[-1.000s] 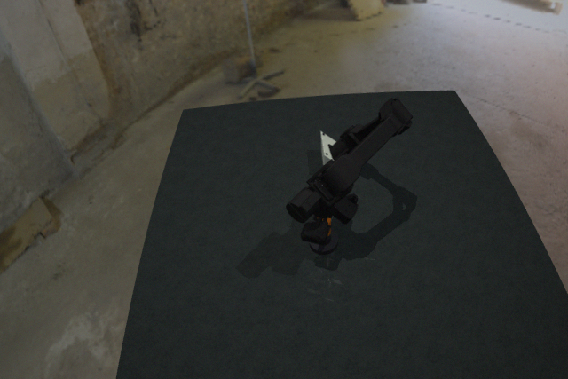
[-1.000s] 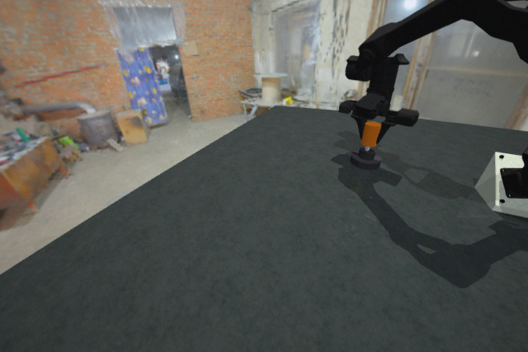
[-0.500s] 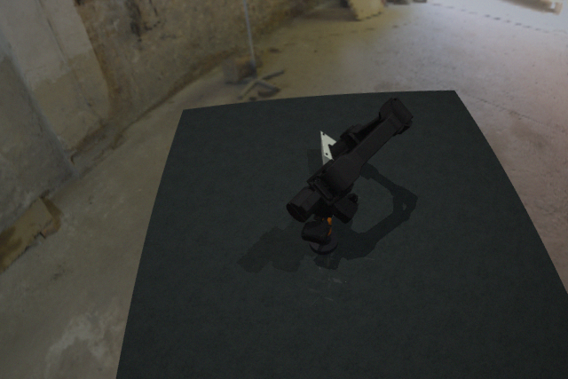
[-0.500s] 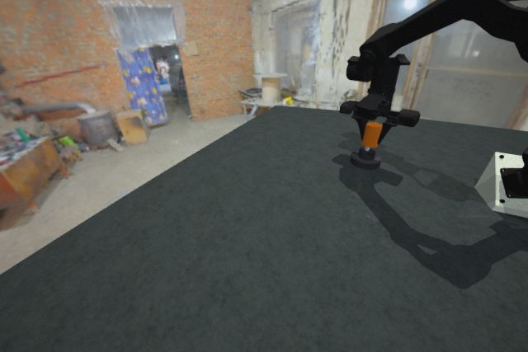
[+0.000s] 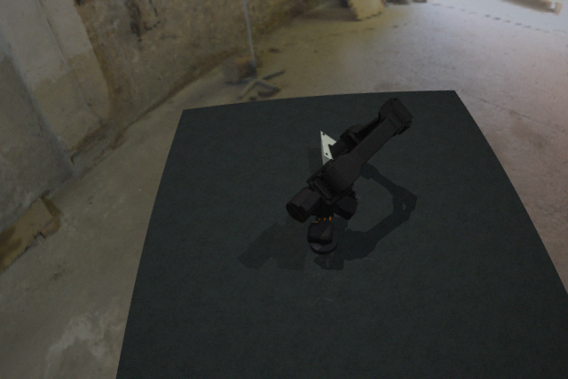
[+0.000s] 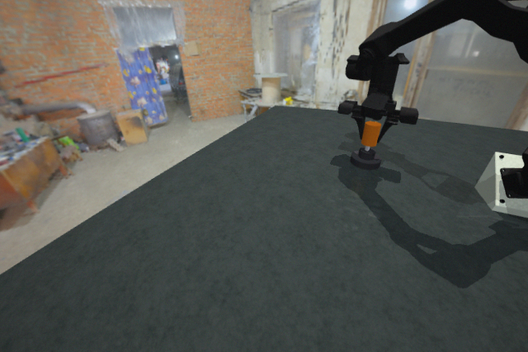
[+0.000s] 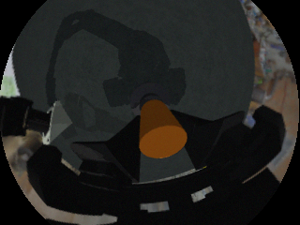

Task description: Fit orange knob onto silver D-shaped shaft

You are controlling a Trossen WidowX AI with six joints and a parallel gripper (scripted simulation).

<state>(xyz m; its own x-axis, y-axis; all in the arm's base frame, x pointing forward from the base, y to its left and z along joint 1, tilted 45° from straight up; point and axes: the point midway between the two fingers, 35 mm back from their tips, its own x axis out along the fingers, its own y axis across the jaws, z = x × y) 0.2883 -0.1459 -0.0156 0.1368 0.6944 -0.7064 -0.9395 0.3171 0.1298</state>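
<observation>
The orange knob lies 30 mm above my gripper tip. The rest, counted from my gripper tip: round pedestal (40 mm below).
</observation>
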